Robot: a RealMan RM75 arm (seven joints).
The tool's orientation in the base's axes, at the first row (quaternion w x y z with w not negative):
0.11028 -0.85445 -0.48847 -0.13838
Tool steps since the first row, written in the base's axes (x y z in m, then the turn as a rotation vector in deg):
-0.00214 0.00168 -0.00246 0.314 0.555 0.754
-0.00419 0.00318 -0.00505 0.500 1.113 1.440
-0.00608 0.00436 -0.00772 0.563 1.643 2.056
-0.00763 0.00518 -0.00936 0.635 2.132 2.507
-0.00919 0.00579 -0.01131 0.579 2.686 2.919
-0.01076 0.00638 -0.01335 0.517 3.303 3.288
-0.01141 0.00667 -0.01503 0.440 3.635 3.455
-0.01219 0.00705 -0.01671 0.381 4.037 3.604
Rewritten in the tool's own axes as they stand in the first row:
-0.00053 -0.00256 0.00257 0.858 -0.045 -0.487
-0.00121 -0.00494 0.00522 1.633 -0.199 -0.925
-0.00210 -0.00702 0.00786 2.302 -0.441 -1.323
-0.00275 -0.00869 0.00947 2.885 -0.647 -1.578
-0.00369 -0.01024 0.01129 3.445 -0.993 -1.792
-0.00468 -0.01178 0.01319 4.039 -1.374 -1.947
-0.00534 -0.01240 0.01478 4.326 -1.615 -2.006
-0.00599 -0.01317 0.01638 4.672 -1.875 -2.023

